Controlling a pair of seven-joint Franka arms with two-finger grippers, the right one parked.
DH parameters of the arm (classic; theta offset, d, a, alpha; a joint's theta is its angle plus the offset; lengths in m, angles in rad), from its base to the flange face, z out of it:
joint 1: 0 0.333 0 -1.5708
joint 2: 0 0 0 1.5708
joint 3: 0 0.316 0.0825 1.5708
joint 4: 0 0 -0.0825 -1.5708
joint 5: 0 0.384 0 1.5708
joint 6: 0 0 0.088 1.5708
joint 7: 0 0.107 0 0
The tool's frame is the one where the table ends.
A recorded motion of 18 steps. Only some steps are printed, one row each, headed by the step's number.
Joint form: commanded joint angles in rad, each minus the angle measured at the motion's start. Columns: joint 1, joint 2, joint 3, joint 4, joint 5, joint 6, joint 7.
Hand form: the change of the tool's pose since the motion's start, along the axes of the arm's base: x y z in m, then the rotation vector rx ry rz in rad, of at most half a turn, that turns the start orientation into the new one. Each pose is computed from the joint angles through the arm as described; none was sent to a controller.
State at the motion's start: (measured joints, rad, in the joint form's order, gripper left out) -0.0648 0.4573 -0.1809 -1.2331 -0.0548 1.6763 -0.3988
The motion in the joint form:
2: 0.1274 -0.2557 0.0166 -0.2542 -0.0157 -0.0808 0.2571
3: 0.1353 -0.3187 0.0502 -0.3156 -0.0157 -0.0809 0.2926
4: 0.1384 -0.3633 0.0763 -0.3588 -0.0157 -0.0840 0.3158
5: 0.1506 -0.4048 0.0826 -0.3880 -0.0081 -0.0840 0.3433
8: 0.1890 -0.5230 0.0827 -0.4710 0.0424 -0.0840 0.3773
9: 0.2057 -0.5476 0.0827 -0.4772 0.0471 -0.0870 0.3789
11: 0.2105 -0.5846 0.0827 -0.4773 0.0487 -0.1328 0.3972
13: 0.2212 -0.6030 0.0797 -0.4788 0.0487 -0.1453 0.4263
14: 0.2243 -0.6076 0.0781 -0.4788 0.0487 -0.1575 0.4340
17: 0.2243 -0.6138 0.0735 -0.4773 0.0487 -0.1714 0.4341
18: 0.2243 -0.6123 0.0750 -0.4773 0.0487 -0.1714 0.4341
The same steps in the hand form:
2: -0.0650 0.0864 0.0376 0.0259 0.0481 -0.1339
3: -0.0815 0.1085 0.0459 0.0373 0.0446 -0.1293
4: -0.0944 0.1240 0.0511 0.0433 0.0452 -0.1240
5: -0.1060 0.1345 0.0610 0.0539 0.0313 -0.1334
8: -0.1410 0.1578 0.0865 0.1161 -0.0001 -0.1311
9: -0.1485 0.1663 0.0963 0.1246 -0.0137 -0.1154
11: -0.1641 0.1672 0.1115 0.1281 -0.0050 -0.1294
13: -0.1710 0.1702 0.1190 0.1297 -0.0102 -0.1503
14: -0.1737 0.1706 0.1203 0.1290 -0.0029 -0.1569
17: -0.1769 0.1677 0.1229 0.1295 0.0032 -0.1618
18: -0.1765 0.1686 0.1221 0.1289 0.0047 -0.1604

